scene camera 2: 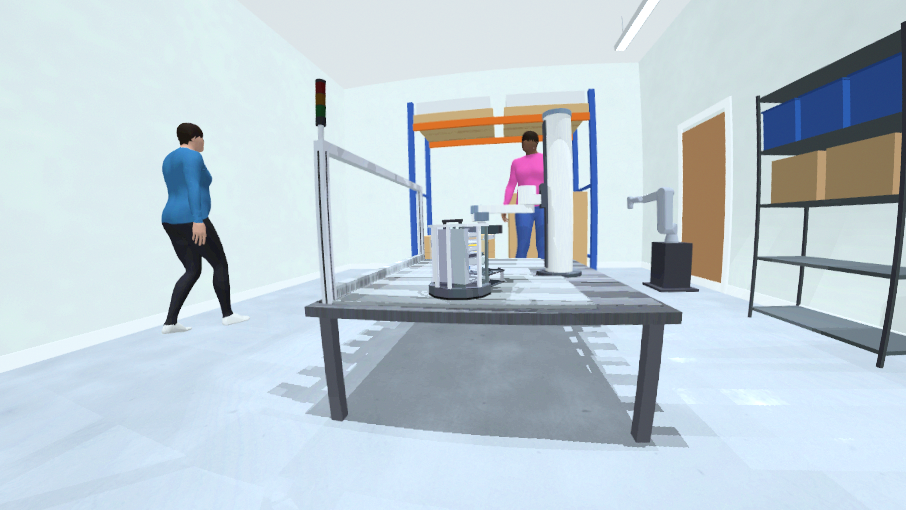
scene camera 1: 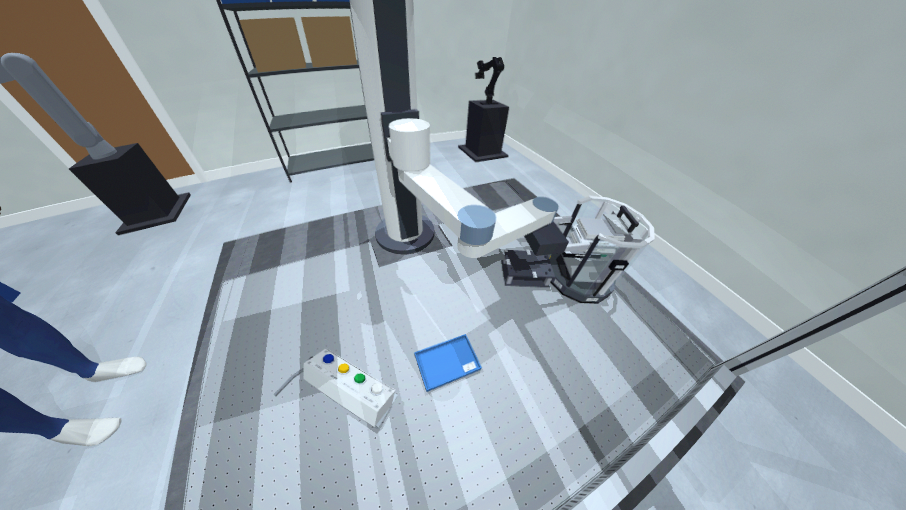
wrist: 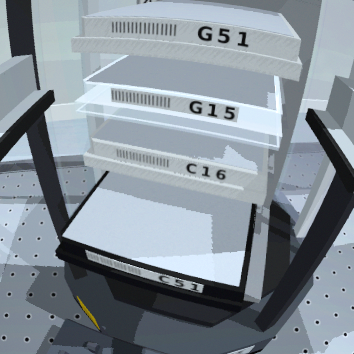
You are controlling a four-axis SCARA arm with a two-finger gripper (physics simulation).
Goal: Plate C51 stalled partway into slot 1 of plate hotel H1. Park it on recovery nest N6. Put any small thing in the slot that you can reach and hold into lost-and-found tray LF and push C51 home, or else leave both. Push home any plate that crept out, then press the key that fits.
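Seen in the pictures: gripper, fingertip midpoint: [scene camera 1: 580,231] [wrist: 179,78]; arm's base, link origin: [scene camera 2: 558,273] [scene camera 1: 405,233].
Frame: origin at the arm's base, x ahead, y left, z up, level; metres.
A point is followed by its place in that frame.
Observation:
Plate hotel H1 [scene camera 1: 586,296] {x 0.586, y 0.445, z 0.050 m} [scene camera 2: 459,292] {x 0.475, y 0.644, z 0.041 m} [wrist: 300,270] {x 0.521, y 0.412, z 0.137 m} stands at the table's far end. Plate C51 [wrist: 160,220] {x 0.446, y 0.434, z 0.168 m}, black-rimmed with a pale top, sits level in its lowest visible slot and juts toward the wrist camera. Above it are plates C16 [wrist: 150,145] {x 0.444, y 0.453, z 0.196 m}, G15 [wrist: 175,77] {x 0.455, y 0.462, z 0.224 m} and G51 [wrist: 190,17] {x 0.457, y 0.449, z 0.252 m}. My gripper [scene camera 1: 557,243] [scene camera 2: 494,228] [wrist: 179,78] {x 0.454, y 0.445, z 0.230 m} is open and empty at the hotel's front, its fingers apart on both sides of the plates. No small thing shows in the slot. Dark nest N6 [scene camera 1: 521,272] {x 0.422, y 0.282, z 0.073 m} lies before the hotel. Blue tray LF [scene camera 1: 446,362] {x 0.575, y -0.063, z 0.015 m} lies mid-table.
A white key box [scene camera 1: 348,392] {x 0.578, y -0.307, z 0.096 m} with blue, yellow, green and white keys stands left of the tray. The arm's column [scene camera 1: 393,190] {x 0.064, y -0.038, z 0.254 m} [scene camera 2: 557,190] {x 0.021, y 0.072, z 0.459 m} rises beside the nest. A rail fence [scene camera 2: 374,165] {x 0.964, y 0.243, z 0.611 m} with a signal tower [scene camera 2: 320,101] {x 0.974, y 0.695, z 0.767 m} edges the table. Two people stand beyond the table's sides.

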